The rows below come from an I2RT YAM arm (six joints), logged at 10 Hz.
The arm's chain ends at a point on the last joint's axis. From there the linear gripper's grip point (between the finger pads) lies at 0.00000 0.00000 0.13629 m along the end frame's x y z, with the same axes.
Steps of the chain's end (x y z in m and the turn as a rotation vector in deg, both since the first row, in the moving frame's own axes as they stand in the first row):
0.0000 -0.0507 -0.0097 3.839 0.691 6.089
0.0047 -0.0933 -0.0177 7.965 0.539 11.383
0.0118 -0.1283 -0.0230 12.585 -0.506 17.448
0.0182 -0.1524 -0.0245 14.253 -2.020 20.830
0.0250 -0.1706 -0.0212 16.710 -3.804 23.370
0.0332 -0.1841 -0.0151 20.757 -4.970 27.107
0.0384 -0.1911 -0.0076 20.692 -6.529 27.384
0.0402 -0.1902 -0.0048 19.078 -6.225 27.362
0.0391 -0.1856 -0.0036 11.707 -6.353 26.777
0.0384 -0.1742 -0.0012 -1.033 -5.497 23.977
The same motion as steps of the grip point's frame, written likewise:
0.0021 -0.0597 -0.0100 3.839 0.691 6.089
0.0078 -0.1119 -0.0190 7.965 0.539 11.383
0.0151 -0.1577 -0.0263 12.585 -0.506 17.448
0.0196 -0.1861 -0.0287 14.253 -2.020 20.830
0.0243 -0.2105 -0.0272 16.710 -3.804 23.370
0.0334 -0.2333 -0.0243 20.757 -4.970 27.107
0.0352 -0.2409 -0.0171 20.692 -6.529 27.384
0.0368 -0.2364 -0.0129 19.078 -6.225 27.362
0.0310 -0.2157 -0.0072 11.707 -6.353 26.777
0.0252 -0.1745 -0.0018 -1.033 -5.497 23.977

